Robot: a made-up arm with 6 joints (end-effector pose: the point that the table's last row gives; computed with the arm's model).
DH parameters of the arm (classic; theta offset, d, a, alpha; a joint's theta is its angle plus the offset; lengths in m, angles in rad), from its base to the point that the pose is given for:
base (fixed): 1.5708 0.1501 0 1.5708
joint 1: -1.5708 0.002 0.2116 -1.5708
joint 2: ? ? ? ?
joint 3: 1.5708 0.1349 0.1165 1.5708
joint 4: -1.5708 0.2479 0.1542 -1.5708
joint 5: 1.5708 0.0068 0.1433 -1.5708
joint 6: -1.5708 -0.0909 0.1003 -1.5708
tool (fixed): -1.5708 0.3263 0 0
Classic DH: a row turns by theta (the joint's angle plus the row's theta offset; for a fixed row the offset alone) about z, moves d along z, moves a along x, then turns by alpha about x.
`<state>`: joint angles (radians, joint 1 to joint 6).
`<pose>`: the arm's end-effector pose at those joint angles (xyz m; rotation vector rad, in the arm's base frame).
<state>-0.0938 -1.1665 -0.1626 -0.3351 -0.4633 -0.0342</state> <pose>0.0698 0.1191 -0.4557 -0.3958 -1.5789 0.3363</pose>
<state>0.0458 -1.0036 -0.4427 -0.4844 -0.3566 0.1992</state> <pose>-0.0007 0.1363 -0.3446 -0.3872 -1.1620 0.4211</pose>
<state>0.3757 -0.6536 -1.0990 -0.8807 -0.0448 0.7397</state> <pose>0.1072 0.2428 0.0003 -0.1027 -0.0337 0.4269</pose>
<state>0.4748 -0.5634 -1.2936 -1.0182 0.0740 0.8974</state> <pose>0.2185 0.2806 0.0521 -0.0152 0.3159 0.3545</pose>
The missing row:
joint 2: 0 0.0734 0.3253 1.5708
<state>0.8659 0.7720 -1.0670 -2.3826 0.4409 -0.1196</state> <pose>-0.0988 0.4685 0.0696 -0.1648 0.3561 3.0907</pose>
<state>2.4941 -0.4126 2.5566 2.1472 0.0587 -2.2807</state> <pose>0.3480 -0.1236 0.1509 1.4610 -1.3505 1.7969</pose>
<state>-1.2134 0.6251 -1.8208 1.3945 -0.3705 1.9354</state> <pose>-0.5519 -0.5883 0.1150 -1.0620 -0.1210 0.9689</pose>
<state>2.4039 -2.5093 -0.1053 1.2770 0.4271 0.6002</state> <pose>0.0491 -0.1040 0.3706 -0.9841 0.8441 1.4592</pose>
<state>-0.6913 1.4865 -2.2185 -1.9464 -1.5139 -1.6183</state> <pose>0.0132 -0.1372 0.1226 -0.2631 1.0650 2.0209</pose>
